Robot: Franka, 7 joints.
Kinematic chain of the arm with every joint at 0, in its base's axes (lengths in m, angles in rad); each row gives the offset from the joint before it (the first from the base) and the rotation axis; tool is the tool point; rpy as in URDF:
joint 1: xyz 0 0 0.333 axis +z
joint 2: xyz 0 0 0 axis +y
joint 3: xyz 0 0 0.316 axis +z
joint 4: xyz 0.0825 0 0 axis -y
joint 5: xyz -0.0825 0 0.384 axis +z
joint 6: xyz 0 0 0 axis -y
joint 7: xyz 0.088 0 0 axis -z
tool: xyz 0 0 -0.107 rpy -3.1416 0 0
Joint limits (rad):
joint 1: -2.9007..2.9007
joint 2: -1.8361..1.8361
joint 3: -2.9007..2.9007
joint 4: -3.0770..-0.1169
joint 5: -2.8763..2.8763
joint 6: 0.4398..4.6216
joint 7: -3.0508..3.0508
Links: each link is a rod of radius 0.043 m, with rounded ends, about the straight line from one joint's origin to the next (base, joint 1, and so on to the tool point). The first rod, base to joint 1, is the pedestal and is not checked.
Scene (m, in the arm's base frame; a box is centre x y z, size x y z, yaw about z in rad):
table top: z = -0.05
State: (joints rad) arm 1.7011 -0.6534 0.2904 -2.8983 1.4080 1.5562 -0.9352
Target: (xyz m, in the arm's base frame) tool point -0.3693 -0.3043 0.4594
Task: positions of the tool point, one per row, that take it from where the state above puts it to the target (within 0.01 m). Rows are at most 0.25 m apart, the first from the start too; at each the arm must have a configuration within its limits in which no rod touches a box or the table.
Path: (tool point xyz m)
1: -0.3367 0.1230 0.4230
2: -0.4093 -0.0688 0.4571
3: -0.3693 -0.3043 0.4594

